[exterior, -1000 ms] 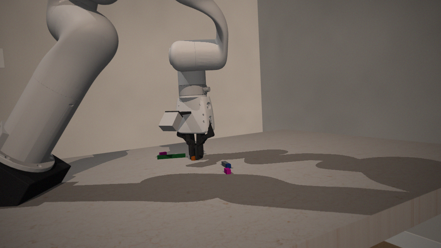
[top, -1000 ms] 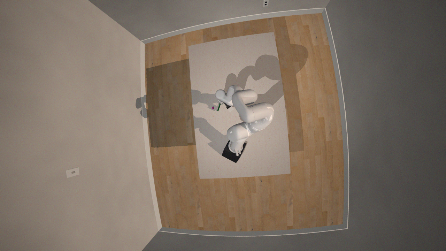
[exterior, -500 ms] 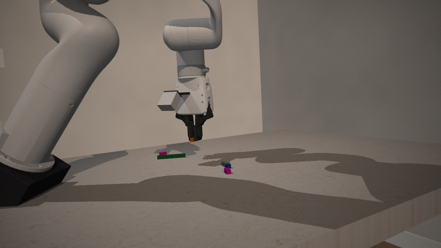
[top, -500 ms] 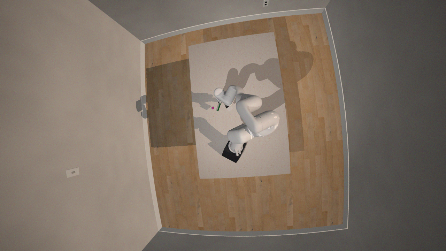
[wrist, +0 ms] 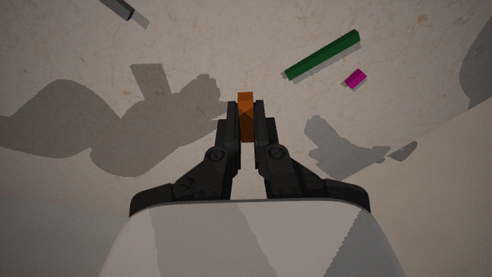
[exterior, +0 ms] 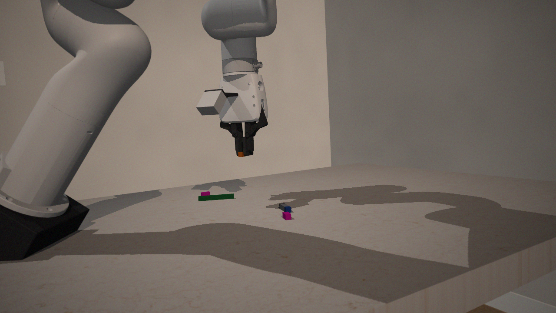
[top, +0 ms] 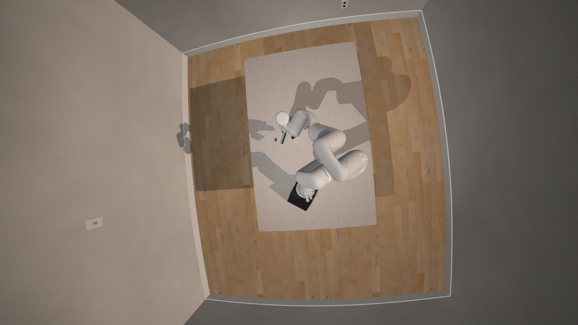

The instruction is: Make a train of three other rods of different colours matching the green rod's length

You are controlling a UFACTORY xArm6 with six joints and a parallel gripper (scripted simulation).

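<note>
Right now the grey rod is 20 mm behind my hand, 130 mm to the right of it and 120 mm below it. From my hand the other things lie so: green rod 30 mm behind, 80 mm to the left, 120 mm below; then blue rod 30 mm behind, 150 mm to the right, 120 mm below; then orange rod 20 mm below.
</note>
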